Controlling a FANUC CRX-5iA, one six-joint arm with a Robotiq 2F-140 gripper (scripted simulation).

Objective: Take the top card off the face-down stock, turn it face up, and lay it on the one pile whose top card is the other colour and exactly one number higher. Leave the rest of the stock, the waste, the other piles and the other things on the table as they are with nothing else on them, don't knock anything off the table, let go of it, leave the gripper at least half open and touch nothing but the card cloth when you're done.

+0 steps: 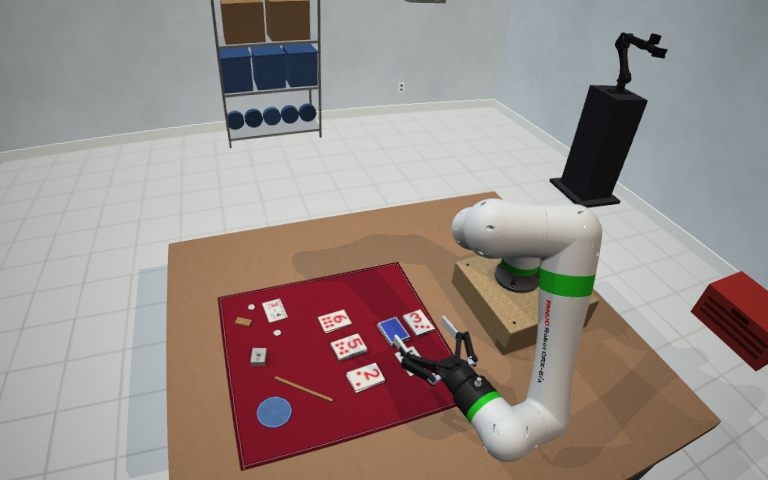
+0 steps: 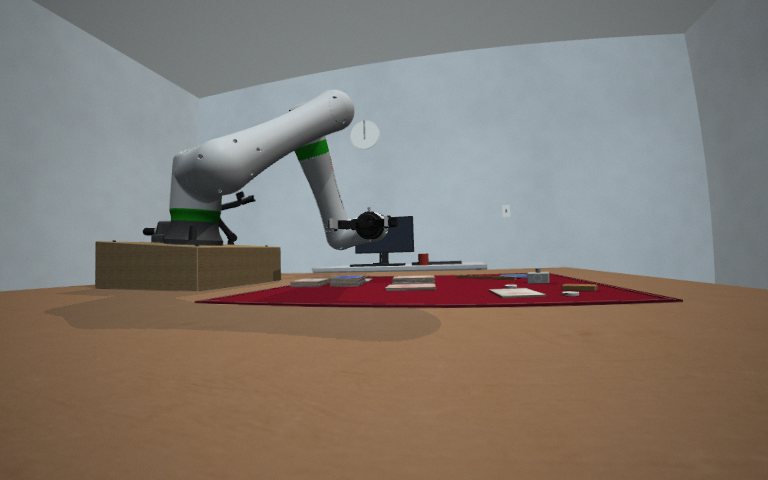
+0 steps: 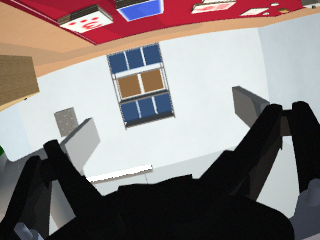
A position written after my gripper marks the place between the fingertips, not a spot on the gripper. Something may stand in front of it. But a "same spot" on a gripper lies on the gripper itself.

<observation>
My gripper shows in image 1 (419,328), in image 2 and in image 3. The same spot on my gripper: (image 3: 245,170) is (image 2: 376,229).
</observation>
